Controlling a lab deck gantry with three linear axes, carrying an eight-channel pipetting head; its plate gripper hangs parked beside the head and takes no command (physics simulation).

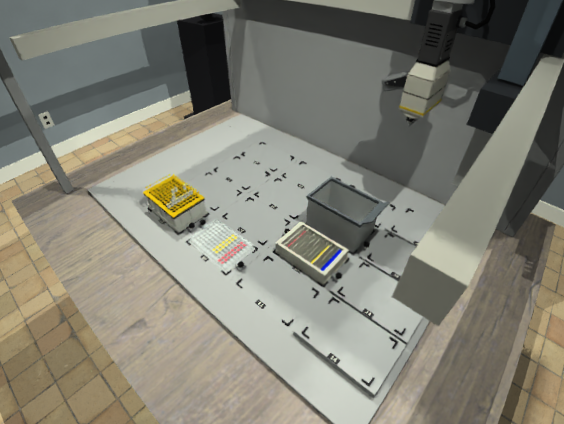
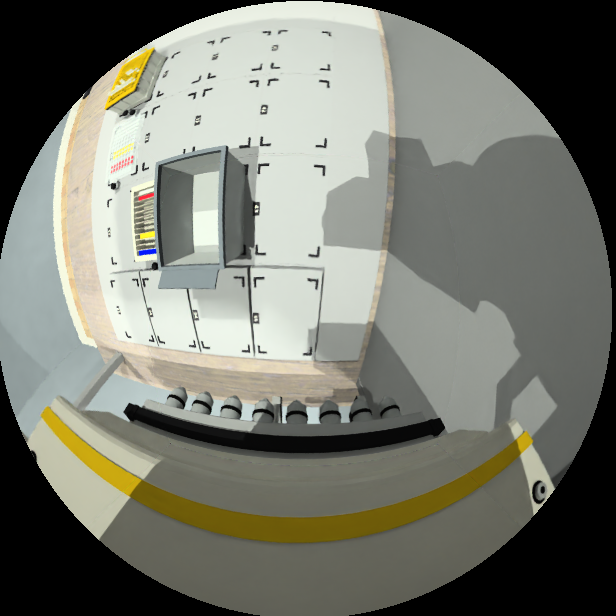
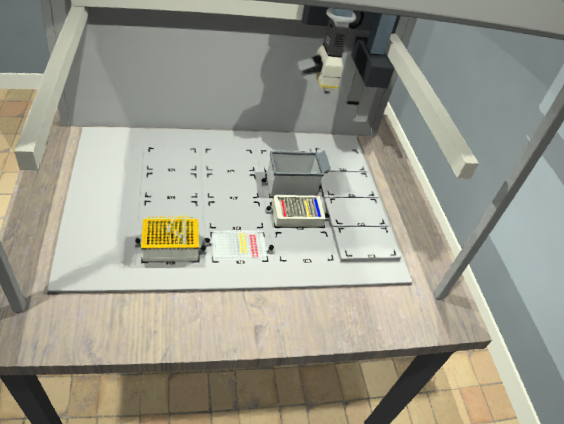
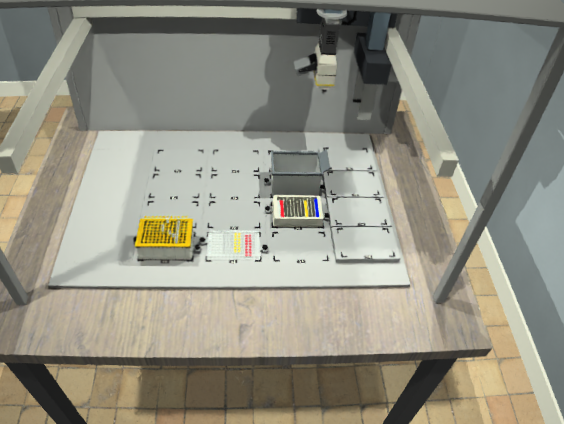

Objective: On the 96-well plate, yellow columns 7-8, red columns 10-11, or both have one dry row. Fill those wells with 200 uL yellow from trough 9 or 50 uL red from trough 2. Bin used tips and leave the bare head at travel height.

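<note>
The pipetting head (image 1: 425,90) (image 3: 330,72) (image 4: 326,70) hangs high at the back right; its nozzles (image 2: 264,409) are bare. The plate gripper (image 1: 395,82) (image 3: 309,65) (image 4: 304,64) is parked beside it, its fingers too small to read. The 96-well plate (image 1: 206,240) (image 2: 126,127) (image 3: 225,245) (image 4: 220,245) holds yellow and red columns. The yellow seems to stop short of the red at the front edge; single wells are blurred. The trough holder (image 1: 300,263) (image 2: 135,224) (image 3: 300,222) (image 4: 298,221) has red, yellow and blue troughs.
The grey bin (image 1: 325,217) (image 2: 235,206) (image 3: 295,184) (image 4: 296,185) stands behind the trough holder. The yellow-topped tip rack (image 1: 187,219) (image 2: 150,80) (image 3: 170,254) (image 4: 165,252) stands left of the plate, with a patchy pattern on top. Gantry rails flank the deck.
</note>
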